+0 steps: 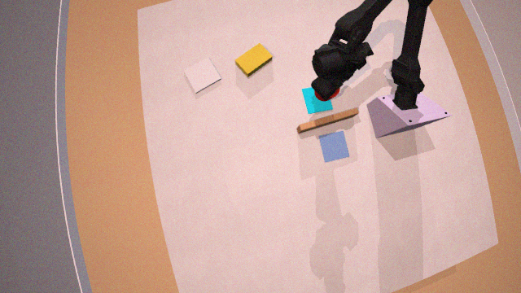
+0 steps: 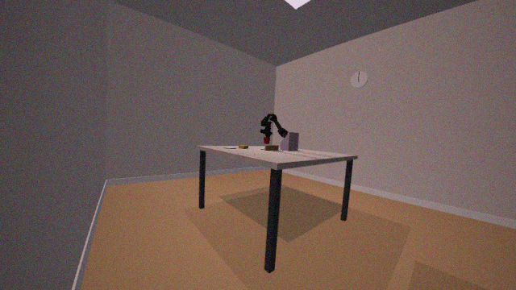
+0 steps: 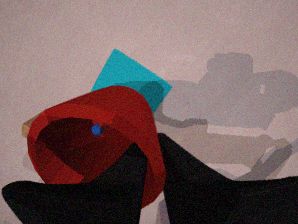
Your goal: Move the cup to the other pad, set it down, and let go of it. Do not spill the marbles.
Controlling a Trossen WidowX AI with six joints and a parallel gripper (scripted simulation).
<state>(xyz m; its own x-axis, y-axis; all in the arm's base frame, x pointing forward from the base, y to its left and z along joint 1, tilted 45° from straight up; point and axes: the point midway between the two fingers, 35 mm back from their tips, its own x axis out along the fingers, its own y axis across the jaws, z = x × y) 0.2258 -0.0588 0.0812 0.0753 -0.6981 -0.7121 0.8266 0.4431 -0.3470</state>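
Right now my gripper tip is 110 mm above the cyan pad, 20 mm to the right of it and 20 mm short of it. From my gripper tip the other things lie so: red cup (30 mm ahead, 20 mm to the left); then blue pad (190 mm to the left, 110 mm below); then wooden bar (100 mm to the left, 90 mm below, 10 mm ahead).
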